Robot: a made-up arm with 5 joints.
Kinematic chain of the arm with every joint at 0, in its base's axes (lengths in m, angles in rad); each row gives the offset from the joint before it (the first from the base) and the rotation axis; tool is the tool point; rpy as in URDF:
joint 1: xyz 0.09 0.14 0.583 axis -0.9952 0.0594 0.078
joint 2: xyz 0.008 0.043 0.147 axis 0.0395 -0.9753 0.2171
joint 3: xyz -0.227 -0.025 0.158 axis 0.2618 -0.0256 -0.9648
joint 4: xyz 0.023 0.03 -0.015 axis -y
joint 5: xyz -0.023 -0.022 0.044 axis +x
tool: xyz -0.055 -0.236 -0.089 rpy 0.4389 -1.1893 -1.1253
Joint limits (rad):
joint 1: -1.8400..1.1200
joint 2: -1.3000..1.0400
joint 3: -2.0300..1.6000
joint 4: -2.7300..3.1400
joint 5: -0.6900..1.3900
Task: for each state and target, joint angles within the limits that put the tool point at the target. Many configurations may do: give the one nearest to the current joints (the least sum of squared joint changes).
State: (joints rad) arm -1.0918 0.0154 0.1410 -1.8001 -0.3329
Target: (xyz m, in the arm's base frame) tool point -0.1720 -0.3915 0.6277
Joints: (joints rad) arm -1.3507 -0.6539 0.6050 -1.8005 0.2168
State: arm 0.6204 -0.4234 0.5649 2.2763 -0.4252
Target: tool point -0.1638 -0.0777 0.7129
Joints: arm 0.0481 0.1860 0.3736 2.3789 -0.4233
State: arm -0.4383 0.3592 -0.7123 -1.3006 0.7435
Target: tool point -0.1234 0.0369 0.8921
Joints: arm 0.4118 0.3750 -1.0067 -1.0286 0.6122
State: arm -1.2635 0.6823 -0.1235 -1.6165 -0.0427
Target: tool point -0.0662 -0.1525 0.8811
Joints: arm -0.3272 0.1358 -0.4690 -1.7409 -0.0399
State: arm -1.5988 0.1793 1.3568 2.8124 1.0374
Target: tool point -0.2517 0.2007 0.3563
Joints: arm -1.8400 0.7137 1.5853 2.6013 0.6817
